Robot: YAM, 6 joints.
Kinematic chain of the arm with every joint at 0, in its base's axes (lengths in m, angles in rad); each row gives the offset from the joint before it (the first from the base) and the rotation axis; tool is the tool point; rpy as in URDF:
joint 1: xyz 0 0 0.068 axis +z
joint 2: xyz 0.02 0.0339 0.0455 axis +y
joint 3: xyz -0.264 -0.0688 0 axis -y
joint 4: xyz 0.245 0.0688 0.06 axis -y
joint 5: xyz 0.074 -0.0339 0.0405 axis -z
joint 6: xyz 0.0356 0 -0.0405 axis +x
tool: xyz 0 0 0 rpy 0 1.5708 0
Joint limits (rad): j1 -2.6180..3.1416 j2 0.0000..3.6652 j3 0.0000..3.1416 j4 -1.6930..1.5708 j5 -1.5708..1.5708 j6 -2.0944..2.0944
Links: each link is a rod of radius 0.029 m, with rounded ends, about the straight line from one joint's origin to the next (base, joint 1, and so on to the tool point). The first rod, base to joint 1, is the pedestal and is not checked.
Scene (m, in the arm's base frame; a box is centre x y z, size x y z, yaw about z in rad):
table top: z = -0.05
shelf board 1: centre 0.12 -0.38 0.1 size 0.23 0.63 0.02 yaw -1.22
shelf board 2: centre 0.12 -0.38 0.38 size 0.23 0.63 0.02 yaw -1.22
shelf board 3: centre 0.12 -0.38 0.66 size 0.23 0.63 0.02 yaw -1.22
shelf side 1: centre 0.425 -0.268 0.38 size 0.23 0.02 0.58 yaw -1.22
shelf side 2: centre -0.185 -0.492 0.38 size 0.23 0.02 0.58 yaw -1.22
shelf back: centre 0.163 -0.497 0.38 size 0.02 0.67 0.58 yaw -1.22
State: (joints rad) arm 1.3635 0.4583 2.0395 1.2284 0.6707 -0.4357
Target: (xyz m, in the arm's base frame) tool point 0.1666 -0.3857 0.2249
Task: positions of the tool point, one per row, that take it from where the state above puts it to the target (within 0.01 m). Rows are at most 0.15 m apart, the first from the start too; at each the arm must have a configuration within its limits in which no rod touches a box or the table.
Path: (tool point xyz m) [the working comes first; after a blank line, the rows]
Joints at the target: -1.1022 1.9254 1.0913 0.8845 0.8011 -0.4357
Straight joint move there: touches shelf board 2.

1: -0.0830 -0.3265 0.5150
2: -0.1004 -0.2780 0.5150
3: -0.1080 -0.2292 0.5079
4: -0.0972 -0.1268 0.5241
5: -0.0463 -0.0535 0.5157
6: 0.0220 -0.0224 0.4845
7: 0.0826 -0.0327 0.4341
8: 0.1157 -0.0707 0.3698
9: 0.1126 -0.1149 0.2978
10: 0.0779 -0.1432 0.2249
11: 0.1064 -0.1953 0.2491
12: 0.1326 -0.2555 0.2577
13: 0.1534 -0.3203 0.2497
14: 0.1666 -0.3857 0.2249

